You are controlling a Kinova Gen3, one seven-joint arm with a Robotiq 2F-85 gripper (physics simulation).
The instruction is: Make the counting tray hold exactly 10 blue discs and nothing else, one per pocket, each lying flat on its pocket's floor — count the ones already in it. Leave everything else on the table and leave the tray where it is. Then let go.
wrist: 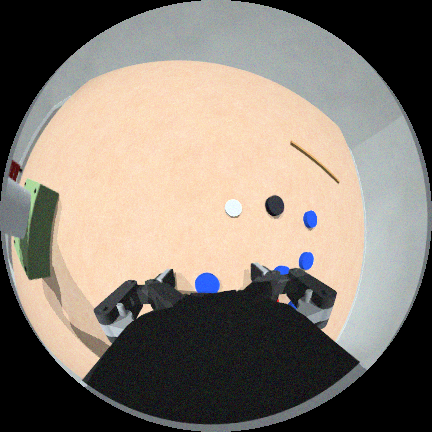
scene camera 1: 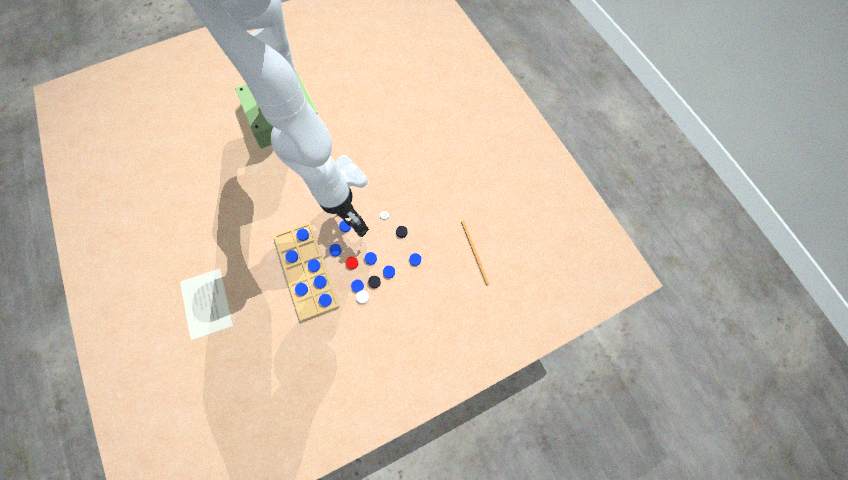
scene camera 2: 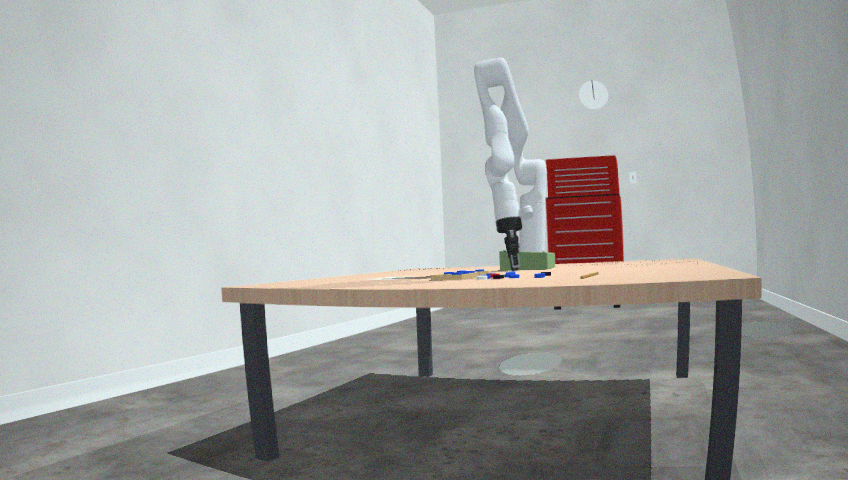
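Note:
The wooden counting tray [scene camera 1: 281,252] has two columns of pockets. Several hold a blue disc each, such as the corner disc [scene camera 1: 324,300]; three or more pockets are empty, including two end corners. My gripper [scene camera 1: 361,231] [scene camera 2: 514,268] [wrist: 212,274] is open and empty, pointing down above the table to the tray's right in scene view 1. A loose blue disc [scene camera 1: 344,226] [wrist: 207,283] lies on the table below it and shows between the spread fingers in the wrist view. Other loose blue discs include one near the tray [scene camera 1: 335,249] and a far one [scene camera 1: 414,259] [wrist: 310,219].
A red disc [scene camera 1: 351,262], black discs [scene camera 1: 401,231] [scene camera 1: 374,281] and white discs [scene camera 1: 384,215] [scene camera 1: 362,296] lie among the loose blue ones. A thin wooden stick [scene camera 1: 474,253] [wrist: 315,161] lies farther right. A printed sheet [scene camera 1: 189,291] lies left of the tray. A green block [scene camera 2: 542,260] [wrist: 40,232] stands by the arm's base.

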